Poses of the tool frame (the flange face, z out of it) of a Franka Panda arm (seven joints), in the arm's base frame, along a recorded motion.
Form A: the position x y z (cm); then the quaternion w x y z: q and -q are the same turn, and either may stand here.
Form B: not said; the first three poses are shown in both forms.
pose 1, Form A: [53.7 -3.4 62.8 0.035 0.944 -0.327 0.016]
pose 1, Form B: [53.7 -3.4 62.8 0.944 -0.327 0.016 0.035]
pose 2, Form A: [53.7 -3.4 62.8 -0.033 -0.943 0.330 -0.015]
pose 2, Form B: [53.7 -3.4 62.8 0.943 -0.330 0.015 0.033]
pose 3, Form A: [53.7 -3.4 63.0 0.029 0.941 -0.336 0.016]
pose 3, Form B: [53.7 -3.4 63.0 0.941 -0.336 0.016 0.029]
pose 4, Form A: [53.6 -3.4 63.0 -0.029 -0.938 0.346 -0.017]
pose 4, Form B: [53.6 -3.4 63.0 0.938 -0.346 0.017 0.029]
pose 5, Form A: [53.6 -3.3 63.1 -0.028 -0.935 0.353 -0.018]
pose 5, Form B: [53.6 -3.3 63.1 0.935 -0.353 0.018 0.028]
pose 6, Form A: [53.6 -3.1 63.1 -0.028 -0.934 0.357 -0.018]
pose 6, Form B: [53.6 -3.1 63.1 0.934 -0.357 0.018 0.028]
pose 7, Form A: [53.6 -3.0 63.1 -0.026 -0.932 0.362 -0.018]
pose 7, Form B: [53.6 -3.0 63.1 0.932 -0.362 0.018 0.026]
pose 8, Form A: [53.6 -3.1 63.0 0.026 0.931 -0.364 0.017]
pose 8, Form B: [53.6 -3.1 63.0 0.931 -0.364 0.017 0.026]
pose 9, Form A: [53.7 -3.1 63.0 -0.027 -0.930 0.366 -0.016]
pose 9, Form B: [53.7 -3.1 63.0 0.930 -0.366 0.016 0.027]
